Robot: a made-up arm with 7 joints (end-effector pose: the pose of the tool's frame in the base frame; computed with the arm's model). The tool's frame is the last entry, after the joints.
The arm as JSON. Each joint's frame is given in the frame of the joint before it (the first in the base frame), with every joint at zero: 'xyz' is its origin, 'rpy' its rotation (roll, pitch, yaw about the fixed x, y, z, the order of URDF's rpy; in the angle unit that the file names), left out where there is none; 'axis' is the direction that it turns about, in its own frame. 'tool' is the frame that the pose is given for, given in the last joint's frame.
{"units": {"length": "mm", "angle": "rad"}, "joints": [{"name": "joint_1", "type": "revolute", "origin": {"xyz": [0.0, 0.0, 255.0]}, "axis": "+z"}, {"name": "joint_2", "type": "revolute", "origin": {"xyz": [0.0, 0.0, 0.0], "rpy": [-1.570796, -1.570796, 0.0]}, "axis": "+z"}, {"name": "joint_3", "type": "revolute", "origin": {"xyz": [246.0, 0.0, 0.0], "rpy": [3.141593, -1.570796, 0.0]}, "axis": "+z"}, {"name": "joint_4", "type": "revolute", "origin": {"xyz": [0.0, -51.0, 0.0], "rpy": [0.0, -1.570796, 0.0]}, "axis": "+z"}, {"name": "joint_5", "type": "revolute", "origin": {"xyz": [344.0, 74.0, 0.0], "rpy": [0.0, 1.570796, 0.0]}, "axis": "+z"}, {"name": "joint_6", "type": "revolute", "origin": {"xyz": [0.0, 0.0, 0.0], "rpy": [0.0, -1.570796, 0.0]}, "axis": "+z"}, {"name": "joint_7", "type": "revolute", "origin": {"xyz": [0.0, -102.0, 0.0], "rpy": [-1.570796, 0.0, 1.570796]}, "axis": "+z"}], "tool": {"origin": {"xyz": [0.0, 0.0, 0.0], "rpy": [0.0, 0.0, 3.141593]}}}
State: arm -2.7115 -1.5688 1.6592 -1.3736 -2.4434 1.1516 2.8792
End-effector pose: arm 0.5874 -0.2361 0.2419 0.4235 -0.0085 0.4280 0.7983
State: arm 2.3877 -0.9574 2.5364 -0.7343 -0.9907 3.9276 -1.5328
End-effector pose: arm 0.3540 -0.3806 0.4284 0.7198 0.1653 0.6686 -0.0868
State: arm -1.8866 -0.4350 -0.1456 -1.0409 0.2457 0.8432 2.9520
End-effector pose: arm -0.0948 -0.1514 0.8488 0.1528 0.7250 0.6693 -0.0554
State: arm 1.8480 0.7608 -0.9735 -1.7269 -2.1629 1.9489 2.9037
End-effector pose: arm 0.2715 0.4703 0.2128 0.1624 -0.4450 -0.0609 -0.8786
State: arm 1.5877 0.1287 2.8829 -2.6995 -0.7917 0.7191 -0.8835
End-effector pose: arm -0.1115 -0.2380 0.1675 0.6362 -0.5189 0.2130 0.5297
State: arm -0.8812 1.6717 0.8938 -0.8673 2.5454 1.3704 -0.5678
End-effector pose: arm 0.5731 -0.2784 -0.0030 0.8560 0.2148 0.2332 -0.4084
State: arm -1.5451 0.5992 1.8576 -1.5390 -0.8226 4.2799 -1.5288
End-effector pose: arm 0.2806 -0.0995 0.6145 0.6184 -0.0115 0.1662 0.7680
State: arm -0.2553 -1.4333 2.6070 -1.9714 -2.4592 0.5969 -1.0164
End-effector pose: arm -0.1868 0.3462 -0.0931 0.8559 -0.2117 -0.2530 0.3983
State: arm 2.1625 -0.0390 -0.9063 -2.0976 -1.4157 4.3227 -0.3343
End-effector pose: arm 0.0628 0.2975 0.4530 0.3468 0.2270 -0.6807 -0.6040
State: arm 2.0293 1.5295 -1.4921 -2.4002 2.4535 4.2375 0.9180
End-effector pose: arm 0.1883 0.1870 0.2684 0.3140 0.0430 0.4750 -0.8209
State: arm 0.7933 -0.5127 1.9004 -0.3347 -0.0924 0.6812 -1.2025
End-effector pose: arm -0.3797 -0.1265 0.7772 0.1270 -0.3577 0.8915 0.2473
